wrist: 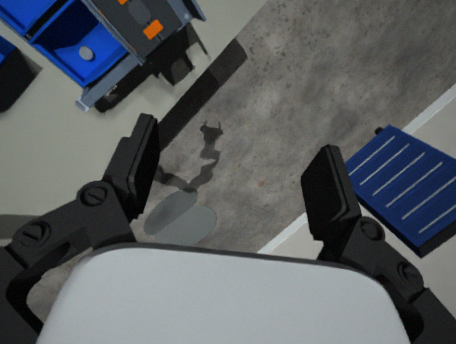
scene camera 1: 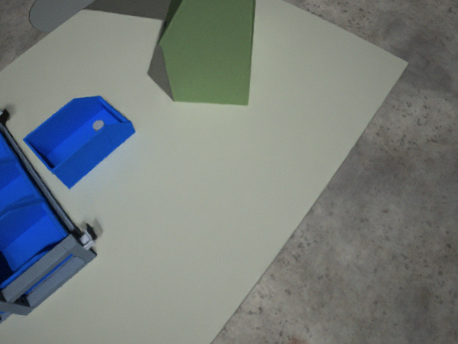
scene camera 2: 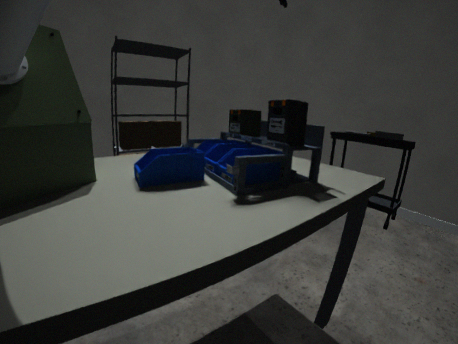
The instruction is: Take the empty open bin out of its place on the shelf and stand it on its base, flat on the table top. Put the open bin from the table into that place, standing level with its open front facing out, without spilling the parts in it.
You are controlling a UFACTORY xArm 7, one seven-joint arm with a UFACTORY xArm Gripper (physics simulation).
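Places are measured from the arm's base along level axes (x ahead, y left, z up), in millimetres.
Where they show: gripper, fingertip midpoint: [wrist: 237, 149] [scene camera 2: 302, 0].
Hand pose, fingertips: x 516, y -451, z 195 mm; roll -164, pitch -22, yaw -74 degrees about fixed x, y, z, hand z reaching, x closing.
Each offset is from my fingertips to the top centre of the thing. "*": to the spot under its first point. Level surfaces: height alone.
A blue open bin @[179 mm back, 281 mm left, 411 mm down] [scene camera 1: 95, 155] [scene camera 2: 172, 170] stands on the table top @[486 mm down] [scene camera 1: 225, 200] [scene camera 2: 150, 225] beside the shelf, with a round grey part in it. The low grey shelf [scene camera 1: 40, 267] [scene camera 2: 242, 175] [wrist: 112, 80] holds blue bins in a row. Its end bin [scene camera 1: 35, 230] [wrist: 102, 60] shows a round grey part inside in the wrist view; the neighbouring bin @[* 59 mm back, 188 mm left, 477 mm down] [wrist: 25, 12] is cut off by the frame. I cannot tell which shelf bin is empty. My gripper [wrist: 237, 149] is open with nothing between its fingers, pointing at the floor beside the table edge, away from the bins.
A green housing [scene camera 1: 210, 55] [scene camera 2: 45, 155] stands on the table. Black boxes with orange latches @[29 mm ahead, 36 mm left, 262 mm down] [scene camera 2: 287, 122] [wrist: 140, 37] stand on the raised rear level behind the bins. A dark cart [scene camera 2: 372, 140] stands beyond the table. A blue ribbed object [wrist: 405, 190] lies right of my fingers.
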